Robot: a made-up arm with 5 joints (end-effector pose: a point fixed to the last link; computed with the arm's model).
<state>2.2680 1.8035 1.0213 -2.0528 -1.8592</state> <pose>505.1 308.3 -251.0 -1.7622 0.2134 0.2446</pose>
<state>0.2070 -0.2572 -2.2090 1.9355 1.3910</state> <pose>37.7 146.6 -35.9 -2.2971 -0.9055 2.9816</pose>
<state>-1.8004 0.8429 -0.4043 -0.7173 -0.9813</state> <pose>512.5 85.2 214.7 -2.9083 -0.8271 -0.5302</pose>
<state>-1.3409 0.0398 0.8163 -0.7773 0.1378</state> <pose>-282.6 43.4 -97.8 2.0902 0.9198 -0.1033</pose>
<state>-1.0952 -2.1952 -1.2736 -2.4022 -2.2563</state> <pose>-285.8 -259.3 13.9 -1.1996 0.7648 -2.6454</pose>
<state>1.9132 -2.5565 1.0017 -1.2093 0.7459</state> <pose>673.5 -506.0 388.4 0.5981 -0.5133 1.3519</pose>
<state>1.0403 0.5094 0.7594 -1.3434 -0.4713</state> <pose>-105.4 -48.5 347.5 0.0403 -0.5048 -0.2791</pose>
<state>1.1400 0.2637 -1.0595 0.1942 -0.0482</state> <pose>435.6 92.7 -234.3 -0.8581 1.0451 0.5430</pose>
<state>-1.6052 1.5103 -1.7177 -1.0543 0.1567</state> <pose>232.4 805.9 737.6 0.3888 -1.4017 -2.5490</pose>
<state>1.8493 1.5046 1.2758 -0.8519 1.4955</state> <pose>31.4 451.7 -325.4 1.5699 -0.1002 2.4863</pose>
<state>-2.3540 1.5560 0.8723 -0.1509 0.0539</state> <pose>400.2 63.1 77.5 1.7332 0.1423 1.5700</pose>
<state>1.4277 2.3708 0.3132 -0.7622 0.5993</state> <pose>304.8 -275.8 430.9 -0.7166 -0.6564 -2.7936</pose>
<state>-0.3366 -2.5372 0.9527 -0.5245 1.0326</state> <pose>577.8 209.5 -655.7 3.0253 0.1121 -1.0455</pose>
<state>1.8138 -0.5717 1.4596 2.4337 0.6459</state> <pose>101.9 -437.0 -44.4 1.5713 -0.6079 1.2678</pose>
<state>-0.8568 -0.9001 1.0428 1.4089 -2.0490</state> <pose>228.8 843.7 133.7 0.4946 0.0573 0.9018</pose>
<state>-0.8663 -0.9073 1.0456 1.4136 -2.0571</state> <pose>230.5 845.6 142.3 0.5018 0.0458 0.9046</pose>
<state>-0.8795 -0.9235 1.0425 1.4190 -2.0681</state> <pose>234.0 847.6 153.8 0.5021 0.0289 0.9052</pose>
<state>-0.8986 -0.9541 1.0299 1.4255 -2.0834</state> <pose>240.4 849.4 169.9 0.4914 0.0041 0.9021</pose>
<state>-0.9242 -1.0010 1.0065 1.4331 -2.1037</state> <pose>250.2 850.6 190.9 0.4682 -0.0286 0.8944</pose>
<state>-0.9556 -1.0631 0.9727 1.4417 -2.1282</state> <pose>263.7 850.2 215.9 0.4336 -0.0665 0.8816</pose>
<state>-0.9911 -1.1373 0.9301 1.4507 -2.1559</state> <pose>280.7 847.5 243.2 0.3901 -0.1058 0.8636</pose>
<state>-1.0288 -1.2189 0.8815 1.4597 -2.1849</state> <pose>300.6 842.0 271.0 0.3418 -0.1428 0.8406</pose>
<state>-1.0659 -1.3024 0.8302 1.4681 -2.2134</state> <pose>322.3 833.5 297.0 0.2928 -0.1740 0.8134</pose>
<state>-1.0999 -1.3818 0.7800 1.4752 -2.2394</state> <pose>344.0 822.7 319.4 0.2471 -0.1978 0.7840</pose>
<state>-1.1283 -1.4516 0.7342 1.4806 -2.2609</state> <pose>364.0 811.1 336.7 0.2071 -0.2134 0.7547</pose>
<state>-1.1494 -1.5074 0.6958 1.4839 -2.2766</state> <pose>380.5 800.2 348.3 0.1744 -0.2219 0.7286</pose>
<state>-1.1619 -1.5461 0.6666 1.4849 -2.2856</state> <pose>392.1 791.9 353.8 0.1489 -0.2242 0.7083</pose>
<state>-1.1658 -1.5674 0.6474 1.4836 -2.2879</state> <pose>398.4 787.1 353.7 0.1298 -0.2223 0.6949</pose>
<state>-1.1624 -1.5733 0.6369 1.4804 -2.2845</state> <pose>399.9 785.8 349.2 0.1160 -0.2172 0.6885</pose>
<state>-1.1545 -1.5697 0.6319 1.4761 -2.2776</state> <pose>398.4 786.6 341.9 0.1055 -0.2104 0.6864</pose>
